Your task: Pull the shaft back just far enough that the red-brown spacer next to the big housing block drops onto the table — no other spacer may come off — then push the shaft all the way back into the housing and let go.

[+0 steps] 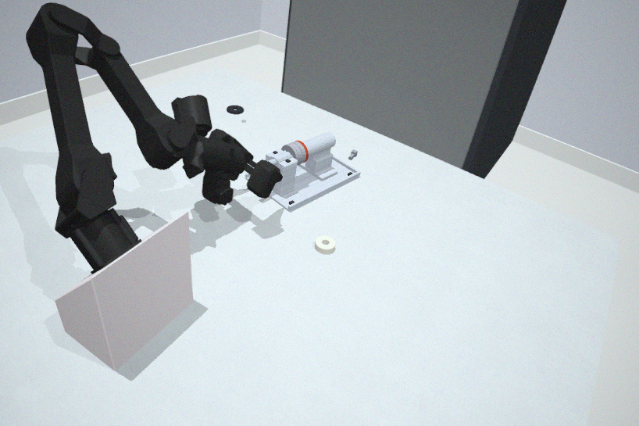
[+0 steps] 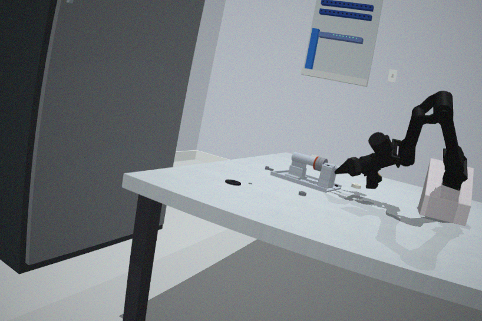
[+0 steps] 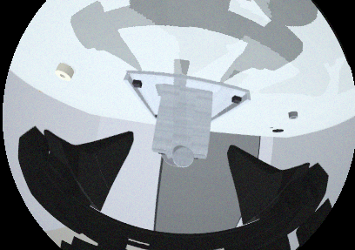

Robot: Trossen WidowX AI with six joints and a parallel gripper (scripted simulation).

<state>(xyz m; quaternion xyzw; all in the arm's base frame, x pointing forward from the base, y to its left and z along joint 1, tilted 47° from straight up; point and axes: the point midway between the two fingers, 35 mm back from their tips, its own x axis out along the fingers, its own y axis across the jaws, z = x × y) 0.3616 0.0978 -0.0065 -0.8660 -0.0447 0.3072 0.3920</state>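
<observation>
The grey shaft is 5 cm ahead of my gripper tip, 1 cm to the right of it and 1 cm above it. From my gripper tip the other things lie so: red-brown spacer (9 cm ahead, 2 cm to the right, 1 cm above); cream ring (19 cm to the right, 6 cm below, 5 cm behind); grey spacer (6 cm ahead, 1 cm to the right, 1 cm above).
</observation>
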